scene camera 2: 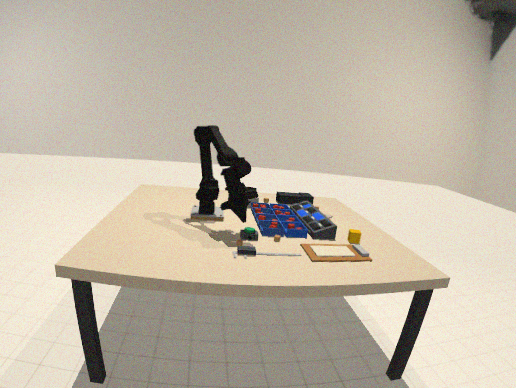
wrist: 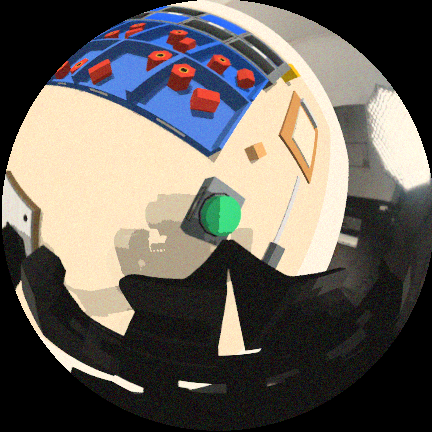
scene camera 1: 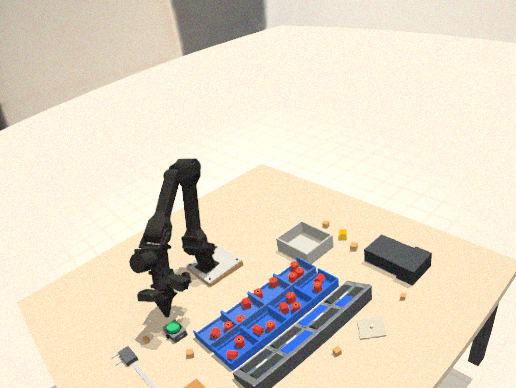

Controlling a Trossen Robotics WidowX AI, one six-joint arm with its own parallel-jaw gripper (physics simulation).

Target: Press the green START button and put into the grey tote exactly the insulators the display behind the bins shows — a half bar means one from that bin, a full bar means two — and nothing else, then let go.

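Places are measured from the arm's base along level axes (x ahead, y left, z up), in metres.
Pixels of known places: gripper, fingertip midpoint: (scene camera 2: 244, 222) (wrist: 226, 244) (scene camera 1: 167, 317); arm's base, link origin: (scene camera 2: 206, 212) (scene camera 1: 207, 265).
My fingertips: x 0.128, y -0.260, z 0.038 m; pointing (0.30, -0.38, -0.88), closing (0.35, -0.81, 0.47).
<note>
Ahead of a thing's pixels: the offset from my fingertips to its top centre. "spot": to the spot under its first point.
The green START button @(dx +0.021, dy -0.003, dz -0.020 m) (scene camera 1: 173, 328) (scene camera 2: 249, 230) (wrist: 220, 215) sits on a small grey box. My gripper (scene camera 1: 167, 314) (scene camera 2: 244, 220) (wrist: 226, 244) is shut and empty, pointing down a little above and beside the button. The blue bins @(dx +0.128, dy +0.076, dz -0.027 m) (scene camera 1: 216, 350) (scene camera 2: 272, 231) (wrist: 200, 127) form two rows and hold red insulators, some upright, some on their sides. The dark display (scene camera 1: 320, 338) (scene camera 2: 325, 233) behind them shows three blue bars in scene camera 1, one @(dx +0.387, dy +0.380, dz +0.003 m) (scene camera 1: 344, 301) shorter than the other two. The grey tote @(dx +0.086, dy +0.535, dz -0.007 m) (scene camera 1: 291, 251) stands beyond the bins' far end and looks empty.
A black box @(dx +0.404, dy +0.623, dz -0.005 m) (scene camera 1: 397, 257) (scene camera 2: 295, 198) stands beyond the display. Near the button lie a plug with a pale cable @(spot: dx -0.006, dy -0.164, dz -0.042 m) (scene camera 1: 128, 356) (scene camera 2: 246, 250) and small wooden cubes @(dx +0.125, dy -0.029, dz -0.041 m) (scene camera 1: 189, 353) (wrist: 255, 152). A brown-framed board @(dx +0.316, dy -0.166, dz -0.043 m) (scene camera 2: 307, 254) (wrist: 289, 131) and a yellow block @(dx +0.458, dy -0.039, dz -0.015 m) (scene camera 2: 354, 236) lie farther along. A pale plate @(dx +0.482, dy +0.347, dz -0.055 m) (scene camera 1: 371, 328) lies behind the display.
</note>
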